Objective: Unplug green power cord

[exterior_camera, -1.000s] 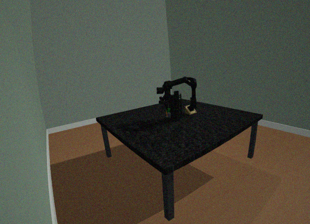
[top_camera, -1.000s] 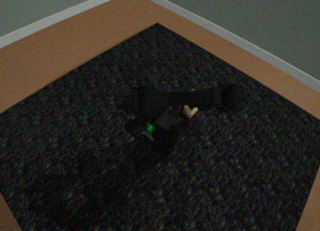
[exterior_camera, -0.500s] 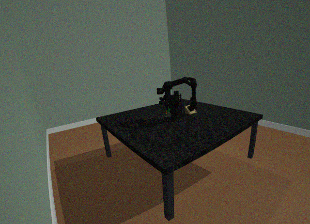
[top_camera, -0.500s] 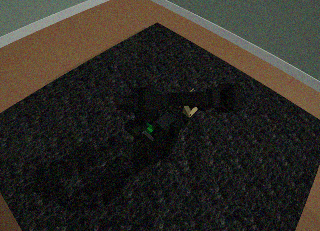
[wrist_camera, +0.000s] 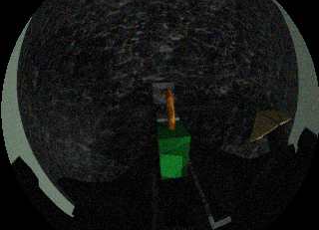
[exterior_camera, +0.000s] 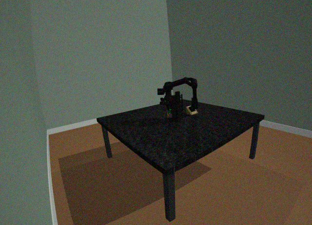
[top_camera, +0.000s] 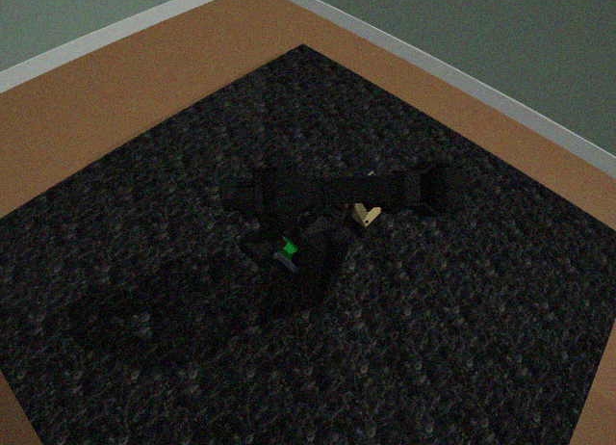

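The green plug lies 3 cm to the left of my gripper tip.
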